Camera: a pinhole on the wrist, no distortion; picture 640 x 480 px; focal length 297.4 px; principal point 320.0 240.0 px. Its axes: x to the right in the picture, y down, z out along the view. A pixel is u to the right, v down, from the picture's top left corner.
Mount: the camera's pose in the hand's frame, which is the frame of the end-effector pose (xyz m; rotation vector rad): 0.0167 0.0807 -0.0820 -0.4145 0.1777 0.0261
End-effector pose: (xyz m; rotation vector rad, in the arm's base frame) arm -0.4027 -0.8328 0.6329 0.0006 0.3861 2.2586
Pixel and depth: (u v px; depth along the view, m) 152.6 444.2 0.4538
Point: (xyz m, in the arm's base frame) -0.6620 -1.2346 1.0434
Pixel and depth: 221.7 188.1 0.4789
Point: -0.4620 -0.8818 1.0856
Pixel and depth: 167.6 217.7 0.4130
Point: -0.4435 -0.9643 1.0327
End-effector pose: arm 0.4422 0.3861 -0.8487 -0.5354 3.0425 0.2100
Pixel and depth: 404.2 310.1 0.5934
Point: 0.0414 0.7613 -1.1741
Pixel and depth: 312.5 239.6 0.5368
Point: 0.2620 0.6878 -1.2175
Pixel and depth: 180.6 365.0 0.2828
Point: 0.4103 0.7158 -0.9526
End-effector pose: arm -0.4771 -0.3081 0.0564 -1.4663 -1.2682 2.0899
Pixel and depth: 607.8 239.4 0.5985
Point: -1.0114 -0.2096 -0.5764
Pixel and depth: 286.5 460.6 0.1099
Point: -0.4259 -0.4037 -0.1127
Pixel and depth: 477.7 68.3 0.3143
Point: -0.7861 -0.2895 -0.1007
